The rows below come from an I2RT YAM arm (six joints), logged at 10 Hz.
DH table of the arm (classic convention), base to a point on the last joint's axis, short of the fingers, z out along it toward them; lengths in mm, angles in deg. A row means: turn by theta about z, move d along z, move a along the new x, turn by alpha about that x. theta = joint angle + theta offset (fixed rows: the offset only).
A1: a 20  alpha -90  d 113.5  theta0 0
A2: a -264  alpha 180  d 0  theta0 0
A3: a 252.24  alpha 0  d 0  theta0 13.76
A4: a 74  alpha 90  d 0  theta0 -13.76
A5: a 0  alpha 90  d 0  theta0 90
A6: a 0  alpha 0  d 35.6  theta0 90
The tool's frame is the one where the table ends.
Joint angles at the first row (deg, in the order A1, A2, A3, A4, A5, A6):
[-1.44 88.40 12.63 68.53 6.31 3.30]
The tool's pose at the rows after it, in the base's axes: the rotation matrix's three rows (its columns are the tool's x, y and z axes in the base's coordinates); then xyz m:
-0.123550 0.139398 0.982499; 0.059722 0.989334 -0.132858; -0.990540 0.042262 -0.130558; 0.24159 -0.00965 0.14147
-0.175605 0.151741 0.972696; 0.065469 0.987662 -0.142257; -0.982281 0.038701 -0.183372; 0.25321 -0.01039 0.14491
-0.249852 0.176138 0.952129; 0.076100 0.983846 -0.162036; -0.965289 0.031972 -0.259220; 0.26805 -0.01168 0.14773
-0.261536 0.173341 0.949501; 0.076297 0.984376 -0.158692; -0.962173 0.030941 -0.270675; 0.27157 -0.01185 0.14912
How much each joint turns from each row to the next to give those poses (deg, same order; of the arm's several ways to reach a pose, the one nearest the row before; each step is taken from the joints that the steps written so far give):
[0.08 0.03 0.59 -0.87 -0.03 -0.03]
[-0.04 -0.70 3.48 -7.27 0.53 0.26]
[-0.05 0.19 4.63 -8.97 1.12 0.51]
[-0.04 0.10 1.07 -1.66 -0.24 -0.02]

